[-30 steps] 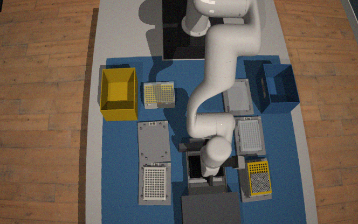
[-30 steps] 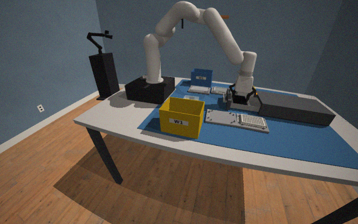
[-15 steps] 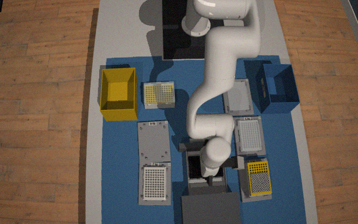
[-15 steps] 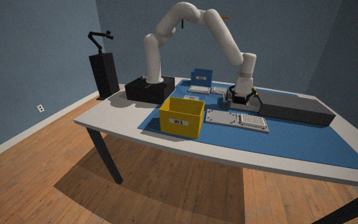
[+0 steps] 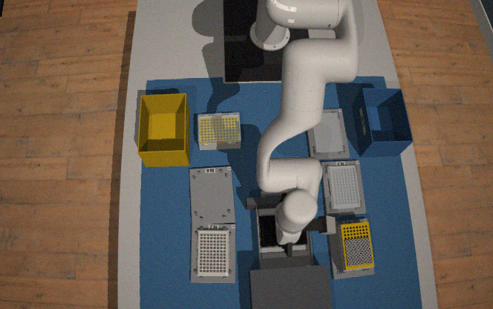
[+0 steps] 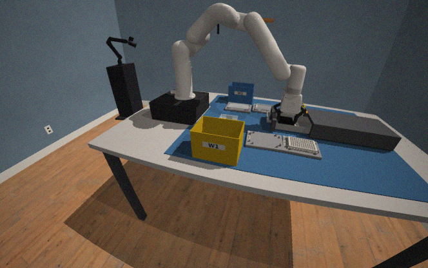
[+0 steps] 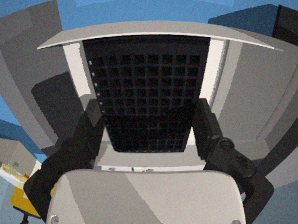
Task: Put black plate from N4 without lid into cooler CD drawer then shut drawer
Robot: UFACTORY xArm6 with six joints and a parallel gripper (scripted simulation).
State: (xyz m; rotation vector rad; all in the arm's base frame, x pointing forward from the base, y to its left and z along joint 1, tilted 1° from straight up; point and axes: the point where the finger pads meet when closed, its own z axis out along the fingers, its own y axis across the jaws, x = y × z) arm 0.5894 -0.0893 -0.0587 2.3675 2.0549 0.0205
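My gripper is now 10 mm above the black plate. Round my hand: blue bin: 370 mm to the left, 250 mm behind; then yellow bin W1: 340 mm behind, 270 mm to the right; then cooler drawer: 30 mm ahead, 10 mm below.
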